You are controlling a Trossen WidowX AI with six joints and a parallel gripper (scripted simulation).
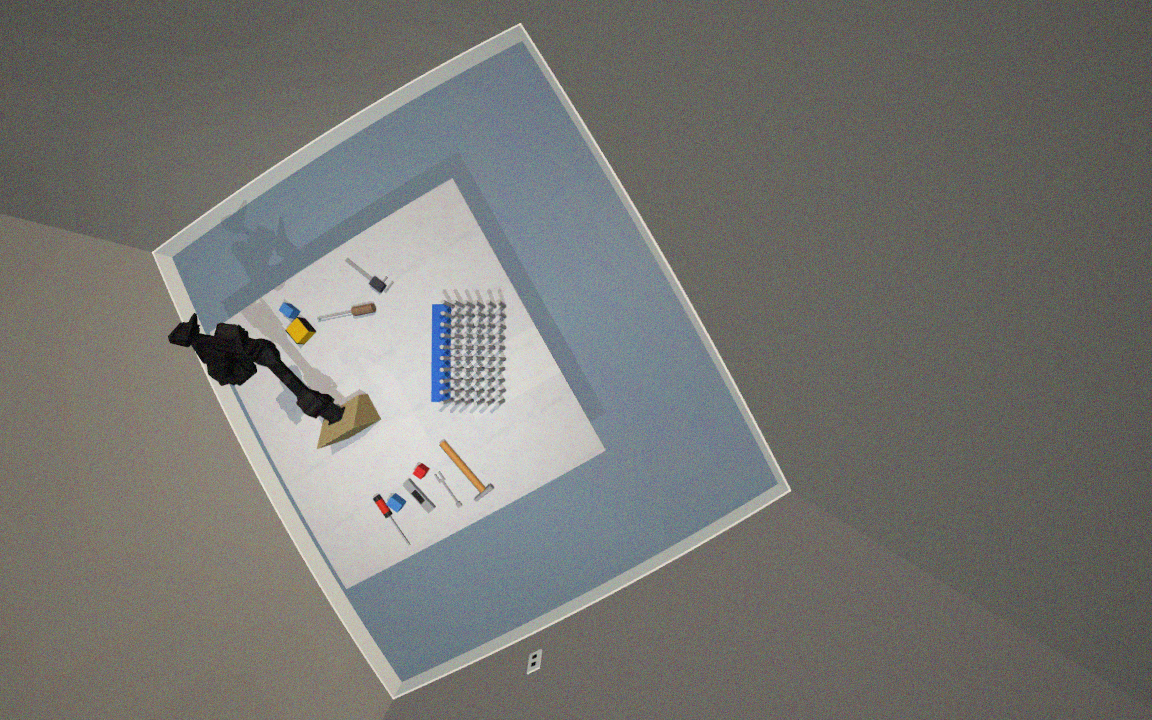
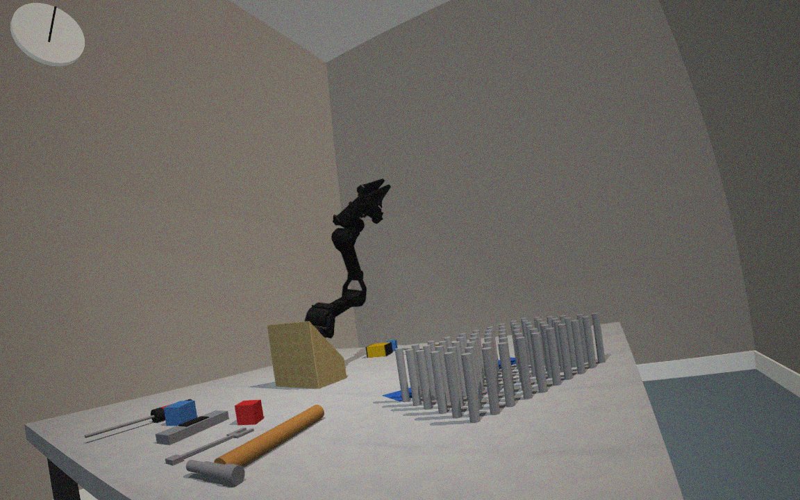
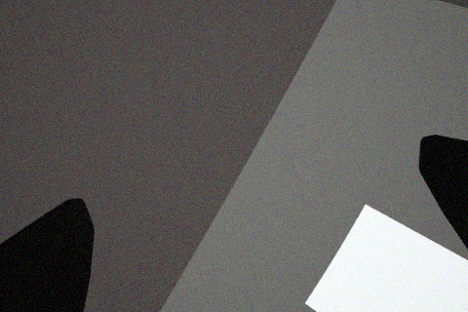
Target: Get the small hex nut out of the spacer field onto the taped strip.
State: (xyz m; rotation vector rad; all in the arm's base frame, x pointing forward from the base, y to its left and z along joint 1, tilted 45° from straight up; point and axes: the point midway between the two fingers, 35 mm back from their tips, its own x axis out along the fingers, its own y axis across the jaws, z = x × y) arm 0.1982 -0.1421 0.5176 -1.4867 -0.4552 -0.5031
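Right now the blue taped strip is 60 cm below my gripper tip, 28 cm ahead of it and 20 cm to the right of it. Round my gripper tip: wrench 73 cm to the right, 60 cm below, 9 cm ahead; then grey bar 70 cm to the right, 59 cm below, 4 cm behind; then red cube 61 cm to the right, 58 cm below, 2 cm ahead.
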